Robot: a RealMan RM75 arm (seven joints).
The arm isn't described. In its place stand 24 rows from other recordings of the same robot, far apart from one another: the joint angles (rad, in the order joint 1, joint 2, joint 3, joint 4, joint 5, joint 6, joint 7), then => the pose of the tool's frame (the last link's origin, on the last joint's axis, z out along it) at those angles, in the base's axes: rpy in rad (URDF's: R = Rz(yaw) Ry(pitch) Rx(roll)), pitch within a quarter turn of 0, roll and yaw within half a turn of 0; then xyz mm.
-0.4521 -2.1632 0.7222 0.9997 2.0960 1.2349 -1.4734 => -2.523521, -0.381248, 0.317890, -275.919, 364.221, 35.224
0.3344 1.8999 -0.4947 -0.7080 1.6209 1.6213 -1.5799 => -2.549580, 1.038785, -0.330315, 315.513, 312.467, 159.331
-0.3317 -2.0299 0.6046 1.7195 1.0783 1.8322 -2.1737 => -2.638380, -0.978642, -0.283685, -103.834, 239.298, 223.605
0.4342 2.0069 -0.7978 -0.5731 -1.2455 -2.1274 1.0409 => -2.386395, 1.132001, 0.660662, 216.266, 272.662, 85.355
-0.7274 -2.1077 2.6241 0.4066 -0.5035 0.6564 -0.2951 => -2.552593, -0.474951, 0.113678, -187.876, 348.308, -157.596
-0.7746 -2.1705 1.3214 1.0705 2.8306 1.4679 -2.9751 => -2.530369, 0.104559, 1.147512, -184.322, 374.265, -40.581
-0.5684 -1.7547 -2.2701 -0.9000 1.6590 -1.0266 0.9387 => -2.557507, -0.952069, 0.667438, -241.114, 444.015, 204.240
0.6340 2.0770 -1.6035 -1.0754 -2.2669 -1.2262 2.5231 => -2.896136, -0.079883, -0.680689, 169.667, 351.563, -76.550
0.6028 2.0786 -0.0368 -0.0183 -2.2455 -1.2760 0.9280 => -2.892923, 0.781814, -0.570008, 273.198, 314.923, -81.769
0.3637 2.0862 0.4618 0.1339 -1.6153 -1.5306 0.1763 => -1.069315, 0.809073, 0.498476, 345.038, 285.783, 37.680
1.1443 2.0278 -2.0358 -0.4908 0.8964 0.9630 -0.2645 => -2.521223, -0.330830, -0.784034, 161.205, 411.632, -104.833
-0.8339 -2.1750 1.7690 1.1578 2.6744 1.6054 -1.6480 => 2.695339, 0.576214, -0.750974, -128.218, 321.035, -92.910
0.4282 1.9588 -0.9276 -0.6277 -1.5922 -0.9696 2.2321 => 3.055582, 0.910191, -1.580649, 331.933, 378.527, 59.776
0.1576 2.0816 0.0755 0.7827 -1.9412 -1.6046 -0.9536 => -1.575725, 0.336140, 0.484388, 208.518, 182.461, -86.933
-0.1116 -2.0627 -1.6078 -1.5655 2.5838 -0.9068 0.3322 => -2.365510, -0.374065, 0.818632, -253.494, 330.533, 30.251
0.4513 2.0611 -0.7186 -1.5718 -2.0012 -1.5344 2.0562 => -2.498235, 0.507252, -0.262981, 178.163, 353.251, 158.796
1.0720 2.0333 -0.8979 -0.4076 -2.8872 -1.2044 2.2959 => -2.676774, -0.298033, -0.821902, 219.053, 420.441, -36.364
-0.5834 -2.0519 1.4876 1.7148 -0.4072 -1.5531 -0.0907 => -2.458006, -0.211114, 0.956891, -120.552, 359.065, 42.124
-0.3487 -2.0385 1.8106 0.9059 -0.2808 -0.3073 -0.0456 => -2.209637, -0.340968, 0.762902, -311.091, 365.821, -49.284
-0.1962 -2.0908 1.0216 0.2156 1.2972 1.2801 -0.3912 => -2.403462, -0.491840, 0.131015, -359.251, 220.509, -62.175
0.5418 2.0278 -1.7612 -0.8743 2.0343 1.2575 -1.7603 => 3.057379, 0.672338, -0.164927, 117.170, 312.122, -71.531
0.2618 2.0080 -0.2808 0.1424 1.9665 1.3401 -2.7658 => -1.655112, 0.952422, -0.097162, 400.434, 241.421, 11.119
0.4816 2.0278 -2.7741 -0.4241 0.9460 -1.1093 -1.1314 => -2.011605, -0.334321, 0.619996, 250.636, 314.708, -87.327
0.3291 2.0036 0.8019 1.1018 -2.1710 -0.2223 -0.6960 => -2.282304, 0.388312, -0.092134, 180.839, 324.577, -111.954
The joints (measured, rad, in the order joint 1, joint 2, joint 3, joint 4, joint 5, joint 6, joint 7), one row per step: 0.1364 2.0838 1.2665 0.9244 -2.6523 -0.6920 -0.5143; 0.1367 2.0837 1.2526 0.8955 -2.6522 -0.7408 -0.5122; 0.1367 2.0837 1.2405 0.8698 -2.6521 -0.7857 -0.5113; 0.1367 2.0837 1.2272 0.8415 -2.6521 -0.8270 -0.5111; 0.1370 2.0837 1.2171 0.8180 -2.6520 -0.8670 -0.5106; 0.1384 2.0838 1.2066 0.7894 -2.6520 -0.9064 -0.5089; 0.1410 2.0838 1.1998 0.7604 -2.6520 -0.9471 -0.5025; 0.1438 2.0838 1.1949 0.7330 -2.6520 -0.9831 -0.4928; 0.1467 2.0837 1.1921 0.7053 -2.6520 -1.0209 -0.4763; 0.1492 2.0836 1.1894 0.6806 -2.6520 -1.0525 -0.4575; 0.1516 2.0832 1.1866 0.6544 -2.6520 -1.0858 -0.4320; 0.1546 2.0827 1.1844 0.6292 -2.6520 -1.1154 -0.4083; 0.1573 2.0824 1.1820 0.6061 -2.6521 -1.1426 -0.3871; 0.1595 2.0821 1.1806 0.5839 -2.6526 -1.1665 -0.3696; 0.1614 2.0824 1.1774 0.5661 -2.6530 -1.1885 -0.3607; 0.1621 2.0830 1.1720 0.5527 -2.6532 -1.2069 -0.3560; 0.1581 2.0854 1.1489 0.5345 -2.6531 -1.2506 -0.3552
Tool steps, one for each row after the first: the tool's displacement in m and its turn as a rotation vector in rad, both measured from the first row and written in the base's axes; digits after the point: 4 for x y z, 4 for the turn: 0.0022 -0.0039 -0.0014 0.0133 -0.0052 0.0137; 0.0041 -0.0076 -0.0024 0.0264 -0.0108 0.0268; 0.0068 -0.0117 -0.0042 0.0346 -0.0188 0.0366; 0.0085 -0.0151 -0.0048 0.0464 -0.0246 0.0484; 0.0113 -0.0189 -0.0059 0.0548 -0.0316 0.0575; 0.0140 -0.0222 -0.0059 0.0664 -0.0340 0.0670; 0.0168 -0.0253 -0.0057 0.0759 -0.0330 0.0744; 0.0198 -0.0283 -0.0047 0.0872 -0.0255 0.0825; 0.0225 -0.0311 -0.0040 0.0945 -0.0152 0.0889; 0.0254 -0.0342 -0.0032 0.1010 0.0007 0.0959; 0.0283 -0.0369 -0.0024 0.1057 0.0146 0.1019; 0.0308 -0.0395 -0.0017 0.1096 0.0268 0.1080; 0.0335 -0.0421 -0.0011 0.1126 0.0352 0.1117; 0.0349 -0.0444 -0.0009 0.1158 0.0374 0.1178; 0.0356 -0.0466 -0.0014 0.1172 0.0374 0.1243; 0.0340 -0.0527 -0.0039 0.1190 0.0344 0.1492
